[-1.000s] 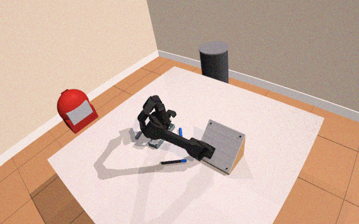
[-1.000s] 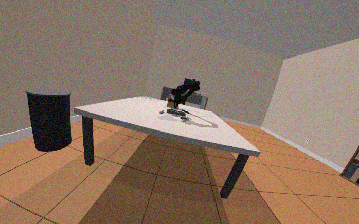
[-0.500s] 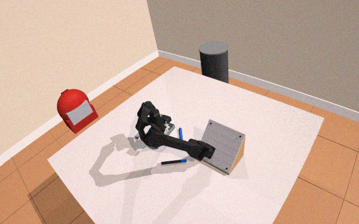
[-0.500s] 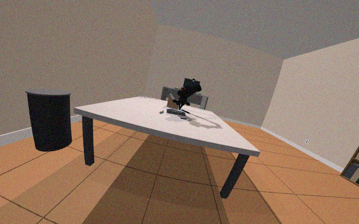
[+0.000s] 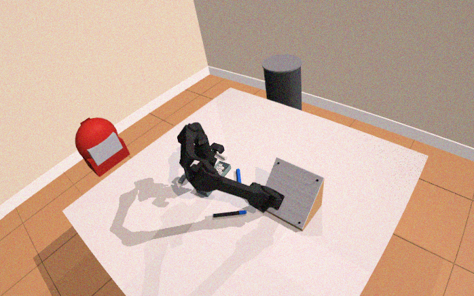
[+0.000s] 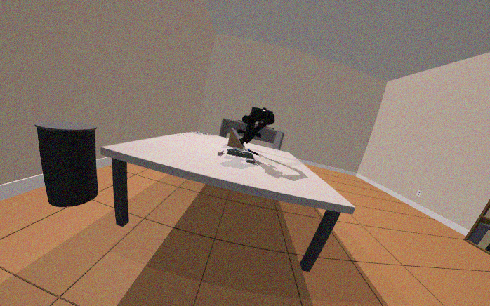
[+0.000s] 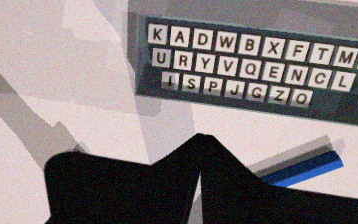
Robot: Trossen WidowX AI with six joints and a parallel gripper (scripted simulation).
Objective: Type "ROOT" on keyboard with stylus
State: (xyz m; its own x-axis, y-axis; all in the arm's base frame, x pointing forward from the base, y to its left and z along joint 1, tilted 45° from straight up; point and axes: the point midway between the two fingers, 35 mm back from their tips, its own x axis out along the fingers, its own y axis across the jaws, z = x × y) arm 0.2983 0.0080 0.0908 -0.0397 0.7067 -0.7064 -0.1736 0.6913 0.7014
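My gripper tip is 9 cm to the left of the blue stylus, 9 cm above it and 8 cm past it. Also, from my gripper tip: grey object 17 cm ahead, 9 cm below, 6 cm to the left; then white piece 17 cm to the right, 13 cm ahead, 9 cm below.
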